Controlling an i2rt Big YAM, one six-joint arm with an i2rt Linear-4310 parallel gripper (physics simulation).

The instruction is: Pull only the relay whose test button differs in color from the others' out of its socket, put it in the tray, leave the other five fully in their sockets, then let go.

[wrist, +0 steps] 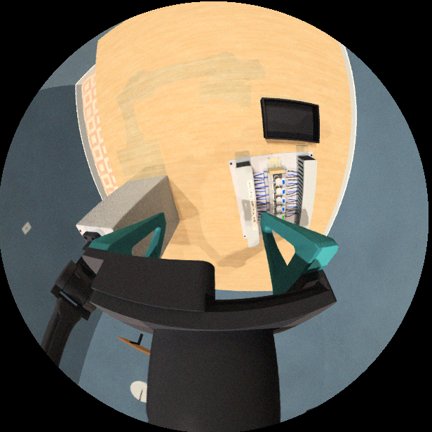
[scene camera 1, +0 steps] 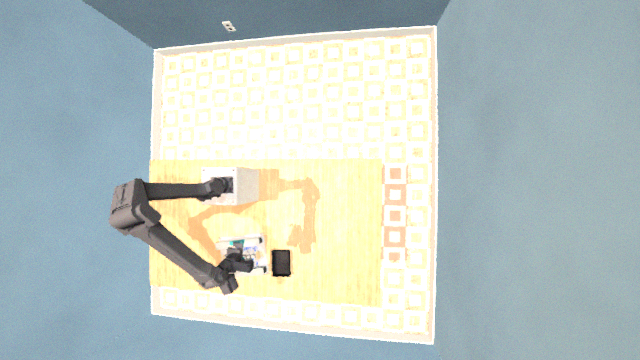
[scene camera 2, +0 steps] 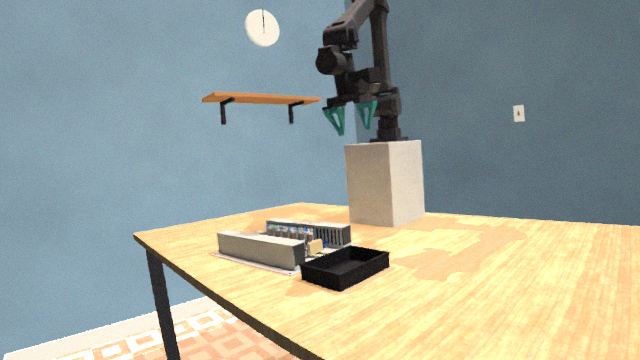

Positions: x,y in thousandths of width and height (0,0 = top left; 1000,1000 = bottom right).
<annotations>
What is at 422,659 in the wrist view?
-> My gripper.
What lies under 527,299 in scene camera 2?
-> My gripper.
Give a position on a relay panel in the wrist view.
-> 601,378
</annotations>
